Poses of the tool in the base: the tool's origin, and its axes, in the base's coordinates. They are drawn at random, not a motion.
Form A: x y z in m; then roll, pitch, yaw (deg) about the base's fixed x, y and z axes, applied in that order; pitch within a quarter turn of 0, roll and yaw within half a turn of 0.
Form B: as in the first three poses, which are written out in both.
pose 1, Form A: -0.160 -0.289 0.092 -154.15 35.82 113.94
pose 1, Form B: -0.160 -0.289 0.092; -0.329 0.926 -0.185; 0.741 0.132 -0.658; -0.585 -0.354 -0.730
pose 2, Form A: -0.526 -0.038 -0.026 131.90 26.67 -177.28
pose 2, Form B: -0.526 -0.038 -0.026; -0.893 -0.365 0.264; -0.042 0.651 0.758; -0.449 0.665 -0.597
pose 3, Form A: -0.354 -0.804 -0.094 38.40 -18.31 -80.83
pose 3, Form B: -0.354 -0.804 -0.094; 0.151 0.743 -0.652; -0.937 0.318 0.144; 0.314 0.590 0.744
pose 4, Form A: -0.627 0.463 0.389 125.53 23.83 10.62
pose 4, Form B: -0.627 0.463 0.389; 0.899 0.430 -0.081; 0.169 -0.511 -0.843; -0.404 0.744 -0.532
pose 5, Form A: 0.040 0.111 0.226 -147.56 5.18 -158.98
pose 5, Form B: 0.040 0.111 0.226; -0.930 -0.258 0.264; -0.357 0.805 -0.473; -0.090 -0.534 -0.841
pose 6, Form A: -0.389 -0.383 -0.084 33.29 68.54 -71.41
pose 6, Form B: -0.389 -0.383 -0.084; 0.117 0.955 -0.272; -0.347 -0.218 -0.912; -0.931 0.201 0.306
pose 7, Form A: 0.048 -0.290 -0.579 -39.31 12.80 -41.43
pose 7, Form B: 0.048 -0.290 -0.579; 0.731 0.407 0.548; -0.645 0.673 0.362; -0.222 -0.618 0.755
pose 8, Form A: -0.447 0.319 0.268 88.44 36.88 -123.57
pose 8, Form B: -0.447 0.319 0.268; -0.442 -0.309 -0.842; -0.666 -0.515 0.539; -0.600 0.800 0.022
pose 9, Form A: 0.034 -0.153 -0.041 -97.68 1.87 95.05
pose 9, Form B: 0.034 -0.153 -0.041; -0.088 0.136 -0.987; 0.996 -0.020 -0.092; -0.033 -0.991 -0.134
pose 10, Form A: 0.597 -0.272 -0.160 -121.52 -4.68 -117.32
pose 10, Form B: 0.597 -0.272 -0.160; -0.457 -0.496 0.738; -0.885 0.178 -0.429; 0.082 -0.850 -0.521
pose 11, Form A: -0.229 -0.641 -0.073 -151.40 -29.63 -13.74
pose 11, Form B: -0.229 -0.641 -0.073; 0.844 0.021 0.535; -0.206 -0.909 0.362; 0.494 -0.416 -0.763
